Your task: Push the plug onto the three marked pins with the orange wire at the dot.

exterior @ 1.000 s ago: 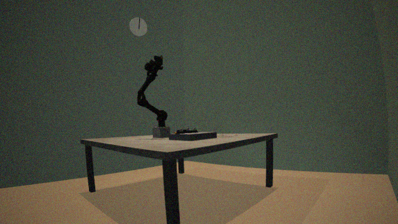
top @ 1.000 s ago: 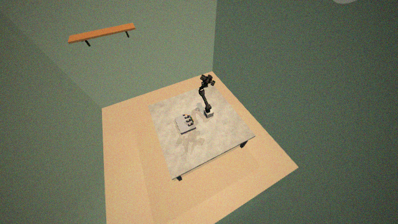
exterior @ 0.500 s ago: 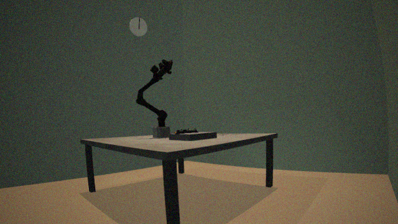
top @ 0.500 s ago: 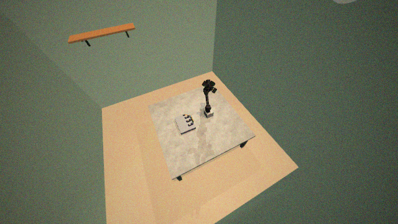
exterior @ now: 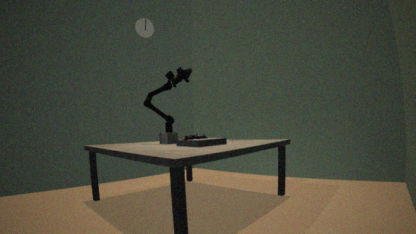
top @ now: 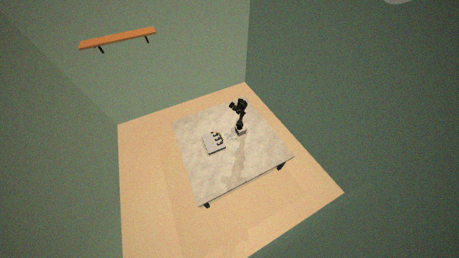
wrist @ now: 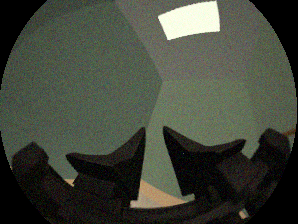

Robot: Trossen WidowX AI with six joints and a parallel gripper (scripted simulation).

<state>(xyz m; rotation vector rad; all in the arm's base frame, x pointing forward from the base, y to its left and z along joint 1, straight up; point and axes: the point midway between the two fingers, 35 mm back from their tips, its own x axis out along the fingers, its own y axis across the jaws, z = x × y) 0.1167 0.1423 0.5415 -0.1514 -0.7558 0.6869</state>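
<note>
The blue band is 15 cm ahead of my gripper tip, 19 cm to the right of it and 59 cm below it. Round my gripper tip: grey printed holder (30 cm ahead, 13 cm to the right, 64 cm below).
</note>
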